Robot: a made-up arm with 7 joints. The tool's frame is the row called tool.
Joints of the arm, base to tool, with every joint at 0 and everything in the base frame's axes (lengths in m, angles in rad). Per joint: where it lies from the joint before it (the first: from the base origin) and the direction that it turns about. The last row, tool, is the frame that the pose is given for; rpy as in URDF.
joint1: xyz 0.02 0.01 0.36 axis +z
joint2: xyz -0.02 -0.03 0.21 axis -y
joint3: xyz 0 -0.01 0.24 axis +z
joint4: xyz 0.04 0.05 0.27 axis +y
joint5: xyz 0 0.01 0.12 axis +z
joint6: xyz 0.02 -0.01 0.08 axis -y
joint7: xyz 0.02 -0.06 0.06 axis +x
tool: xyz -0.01 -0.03 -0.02 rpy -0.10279 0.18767 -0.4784
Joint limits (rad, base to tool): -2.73..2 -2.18..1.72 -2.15..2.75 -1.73..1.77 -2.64..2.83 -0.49..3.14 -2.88..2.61
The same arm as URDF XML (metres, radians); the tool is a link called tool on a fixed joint. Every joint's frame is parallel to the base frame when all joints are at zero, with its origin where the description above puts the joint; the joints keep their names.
<robot name="arm">
  <joint name="tool_fixed" type="fixed">
    <parent link="link7"/>
    <child link="tool"/>
    <origin xyz="-0.01 -0.03 -0.02" rpy="-0.1028 0.1877 -0.4784"/>
  </joint>
  <joint name="joint7" type="revolute">
    <parent link="link6"/>
    <child link="link7"/>
    <origin xyz="0.02 -0.06 0.06" rpy="0 0 0"/>
    <axis xyz="1 0 0"/>
    <limit lower="-2.88" upper="2.61"/>
  </joint>
  <joint name="joint6" type="revolute">
    <parent link="link5"/>
    <child link="link6"/>
    <origin xyz="0.02 -0.01 0.08" rpy="0 0 0"/>
    <axis xyz="0 -1 0"/>
    <limit lower="-0.49" upper="3.14"/>
  </joint>
  <joint name="joint5" type="revolute">
    <parent link="link4"/>
    <child link="link5"/>
    <origin xyz="0 0.01 0.12" rpy="0 0 0"/>
    <axis xyz="0 0 1"/>
    <limit lower="-2.64" upper="2.83"/>
  </joint>
  <joint name="joint4" type="revolute">
    <parent link="link3"/>
    <child link="link4"/>
    <origin xyz="0.04 0.05 0.27" rpy="0 0 0"/>
    <axis xyz="0 1 0"/>
    <limit lower="-1.73" upper="1.77"/>
  </joint>
  <joint name="joint3" type="revolute">
    <parent link="link2"/>
    <child link="link3"/>
    <origin xyz="0 -0.01 0.24" rpy="0 0 0"/>
    <axis xyz="0 0 1"/>
    <limit lower="-2.15" upper="2.75"/>
  </joint>
  <joint name="joint2" type="revolute">
    <parent link="link1"/>
    <child link="link2"/>
    <origin xyz="-0.02 -0.03 0.21" rpy="0 0 0"/>
    <axis xyz="0 -1 0"/>
    <limit lower="-2.18" upper="1.72"/>
  </joint>
  <joint name="joint1" type="revolute">
    <parent link="base"/>
    <child link="link1"/>
    <origin xyz="0.02 0.01 0.36" rpy="0 0 0"/>
    <axis xyz="0 0 1"/>
    <limit lower="-2.73" upper="2"/>
  </joint>
  <link name="base"/>
  <link name="link1"/>
  <link name="link2"/>
  <link name="link3"/>
  <link name="link4"/>
  <link name="link5"/>
  <link name="link6"/>
  <link name="link7"/>
  <link name="tool"/>
</robot>

